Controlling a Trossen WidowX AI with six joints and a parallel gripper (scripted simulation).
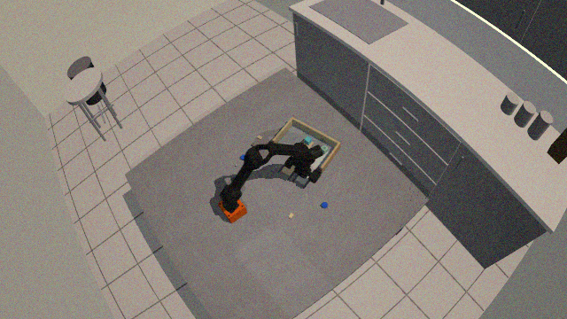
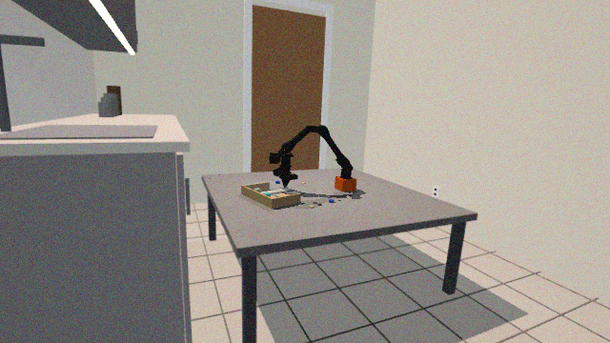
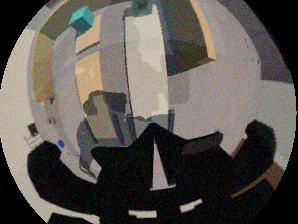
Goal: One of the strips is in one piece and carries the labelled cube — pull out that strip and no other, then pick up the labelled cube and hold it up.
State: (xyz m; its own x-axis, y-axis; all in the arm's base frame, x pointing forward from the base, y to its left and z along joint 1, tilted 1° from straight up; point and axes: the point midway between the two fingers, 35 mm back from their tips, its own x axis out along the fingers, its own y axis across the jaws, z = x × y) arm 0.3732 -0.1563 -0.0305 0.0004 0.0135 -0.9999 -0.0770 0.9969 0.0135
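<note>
My gripper tip is now 90 mm short of the white strip, 10 mm to the right of it and 10 mm above it. From my gripper tip the other things lie so: labelled cube 200 mm ahead, 10 mm to the left, 10 mm above.
</note>
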